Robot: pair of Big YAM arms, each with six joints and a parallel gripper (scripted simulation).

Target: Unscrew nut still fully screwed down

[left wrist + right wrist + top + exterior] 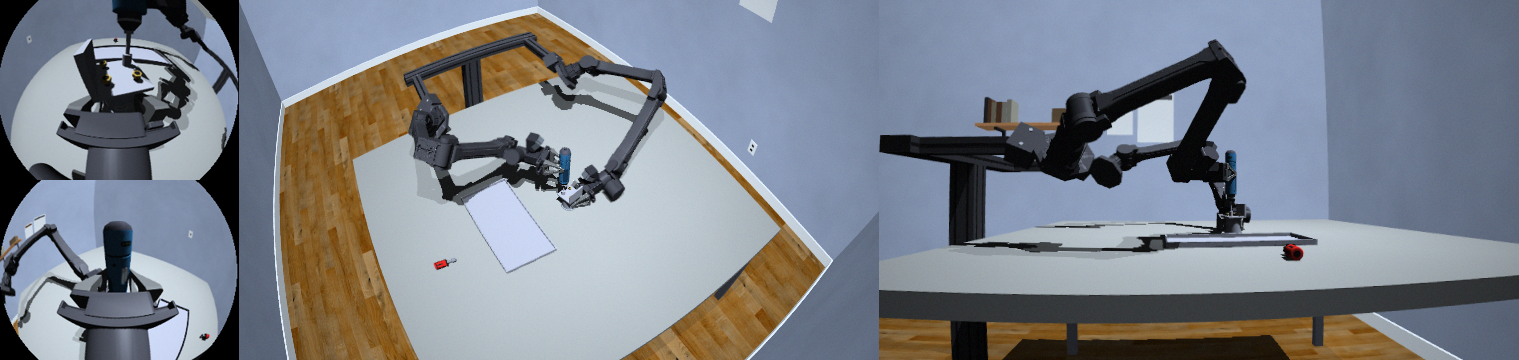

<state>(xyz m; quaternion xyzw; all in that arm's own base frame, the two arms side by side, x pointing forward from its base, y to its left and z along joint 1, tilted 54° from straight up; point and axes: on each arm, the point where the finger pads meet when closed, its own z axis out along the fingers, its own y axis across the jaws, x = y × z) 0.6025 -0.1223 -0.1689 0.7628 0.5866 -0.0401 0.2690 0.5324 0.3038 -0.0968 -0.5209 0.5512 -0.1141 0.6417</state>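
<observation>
The bracket lies 5 cm above my left hand. From my left hand the other things lie so: red tool: 59 cm to the right, 3 cm ahead, 1 cm below.
</observation>
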